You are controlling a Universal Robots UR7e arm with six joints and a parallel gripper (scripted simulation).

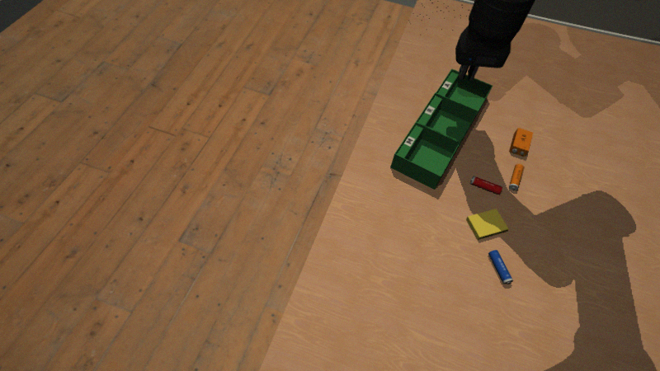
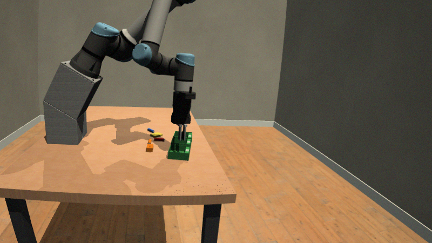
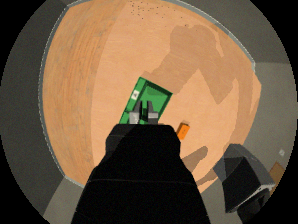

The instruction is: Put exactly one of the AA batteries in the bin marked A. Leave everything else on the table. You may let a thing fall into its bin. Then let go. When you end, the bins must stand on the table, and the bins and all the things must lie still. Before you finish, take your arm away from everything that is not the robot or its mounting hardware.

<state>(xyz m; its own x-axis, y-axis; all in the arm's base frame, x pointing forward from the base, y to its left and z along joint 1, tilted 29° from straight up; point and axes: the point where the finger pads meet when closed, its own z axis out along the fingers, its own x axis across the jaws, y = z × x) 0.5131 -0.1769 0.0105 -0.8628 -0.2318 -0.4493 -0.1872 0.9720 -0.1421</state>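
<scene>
My hand is 10 mm short of the green three-compartment bin, 80 mm to the right of it and 70 mm above it. The rest, counted from my hand: orange AA battery 130 mm behind, 140 mm to the left, 80 mm below; then orange block battery 130 mm behind, 70 mm to the left, 80 mm below; then red AA battery 90 mm behind, 170 mm to the left, 80 mm below.
</scene>
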